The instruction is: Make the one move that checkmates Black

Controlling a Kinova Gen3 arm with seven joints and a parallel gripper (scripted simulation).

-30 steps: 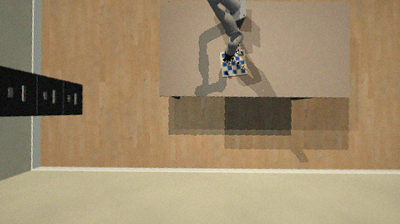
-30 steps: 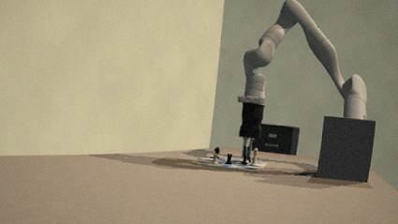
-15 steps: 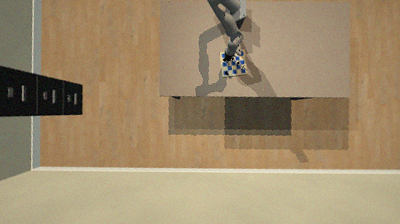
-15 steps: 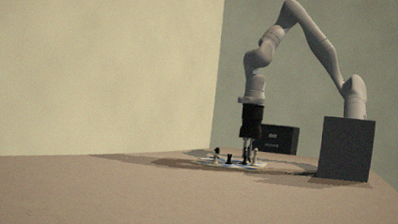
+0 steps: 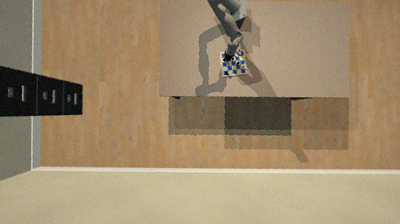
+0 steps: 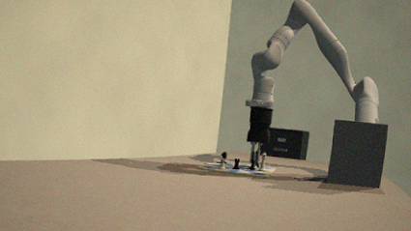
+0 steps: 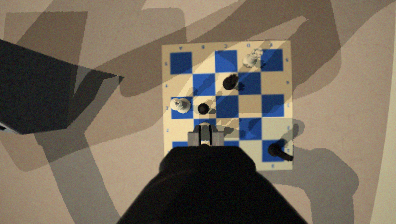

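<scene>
Now: the tall black piece 4 cm to the right of my hand, 1 cm below it and 1 cm ahead of it. Also, from my hand: tall white piece 4 cm behind, 3 cm to the left, 1 cm below; then chessboard 5 cm to the left, 4 cm below, 3 cm ahead.
</scene>
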